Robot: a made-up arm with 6 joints.
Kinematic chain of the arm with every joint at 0, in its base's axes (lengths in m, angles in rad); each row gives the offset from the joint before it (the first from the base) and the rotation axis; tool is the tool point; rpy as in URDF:
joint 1: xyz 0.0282 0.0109 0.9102 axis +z
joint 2: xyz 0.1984 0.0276 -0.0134 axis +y
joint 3: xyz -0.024 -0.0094 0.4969 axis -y
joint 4: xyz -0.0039 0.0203 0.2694 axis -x
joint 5: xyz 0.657 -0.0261 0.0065 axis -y
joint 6: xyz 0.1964 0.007 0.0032 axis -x
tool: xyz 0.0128 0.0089 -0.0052 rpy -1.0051 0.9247 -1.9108
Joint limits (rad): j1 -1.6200..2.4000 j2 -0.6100..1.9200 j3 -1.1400..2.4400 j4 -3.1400..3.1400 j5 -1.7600..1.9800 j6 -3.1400..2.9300
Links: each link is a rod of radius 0.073 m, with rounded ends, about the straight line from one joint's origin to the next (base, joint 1, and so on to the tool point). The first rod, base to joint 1, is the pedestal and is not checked.
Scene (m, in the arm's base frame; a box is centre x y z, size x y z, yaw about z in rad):
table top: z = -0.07
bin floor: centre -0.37 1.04 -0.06 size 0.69 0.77 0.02 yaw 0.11
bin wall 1: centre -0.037 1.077 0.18 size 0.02 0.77 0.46 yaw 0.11
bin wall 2: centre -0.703 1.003 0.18 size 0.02 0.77 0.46 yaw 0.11
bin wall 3: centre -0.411 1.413 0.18 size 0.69 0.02 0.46 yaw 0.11
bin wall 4: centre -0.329 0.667 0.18 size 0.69 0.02 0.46 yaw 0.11
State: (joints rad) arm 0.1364 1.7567 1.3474 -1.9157 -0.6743 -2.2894
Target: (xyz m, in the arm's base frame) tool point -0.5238 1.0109 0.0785
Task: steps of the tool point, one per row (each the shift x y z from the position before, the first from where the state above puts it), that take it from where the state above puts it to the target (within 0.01 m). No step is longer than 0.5 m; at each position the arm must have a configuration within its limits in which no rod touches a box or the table.
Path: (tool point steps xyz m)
1: -0.2053 0.4338 -0.0314
2: -0.3360 0.3287 -0.0272
3: -0.4146 0.1850 -0.0207
4: -0.4317 0.0282 -0.0116
5: -0.3897 -0.1154 -0.0008
6: -0.3019 -0.2240 0.0101
7: -0.0242 0.0411 -0.1947
8: -0.0006 0.0014 -0.2055
9: 0.0248 -0.0425 -0.2042

